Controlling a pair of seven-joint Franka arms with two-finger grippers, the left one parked.
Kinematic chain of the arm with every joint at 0, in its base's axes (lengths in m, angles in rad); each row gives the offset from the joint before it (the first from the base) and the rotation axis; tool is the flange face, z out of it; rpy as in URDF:
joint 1: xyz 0 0 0.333 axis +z
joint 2: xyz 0 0 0 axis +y
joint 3: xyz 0 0 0.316 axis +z
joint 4: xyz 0.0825 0 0 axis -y
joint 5: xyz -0.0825 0 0.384 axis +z
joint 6: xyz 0 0 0 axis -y
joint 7: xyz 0.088 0 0 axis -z
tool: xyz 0 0 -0.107 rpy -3.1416 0 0
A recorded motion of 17 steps. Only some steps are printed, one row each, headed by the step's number.
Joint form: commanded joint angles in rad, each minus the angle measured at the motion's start. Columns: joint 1, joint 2, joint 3, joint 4, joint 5, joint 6, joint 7.
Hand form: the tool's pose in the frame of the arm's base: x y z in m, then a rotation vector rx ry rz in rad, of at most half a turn. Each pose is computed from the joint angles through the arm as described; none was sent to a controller.
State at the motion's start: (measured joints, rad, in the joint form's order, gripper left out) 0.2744 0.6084 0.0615 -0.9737 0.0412 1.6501 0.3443
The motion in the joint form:
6: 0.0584 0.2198 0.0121 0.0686 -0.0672 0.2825 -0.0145
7: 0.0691 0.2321 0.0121 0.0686 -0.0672 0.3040 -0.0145
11: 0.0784 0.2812 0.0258 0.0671 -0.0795 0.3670 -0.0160
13: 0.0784 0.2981 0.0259 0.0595 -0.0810 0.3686 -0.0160
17: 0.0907 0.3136 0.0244 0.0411 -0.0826 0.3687 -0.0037
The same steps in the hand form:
6: 0.7336 0.2883 0.4186 -3.0315 -0.0820 -0.2710
7: 0.7332 0.2971 0.4112 -3.0252 -0.0972 -0.2825
11: 0.7359 0.3122 0.3787 -3.0150 -0.1277 -0.2983
13: 0.7359 0.3123 0.3615 -3.0263 -0.1290 -0.2669
17: 0.7305 0.3205 0.3400 -3.0420 -0.1303 -0.2192

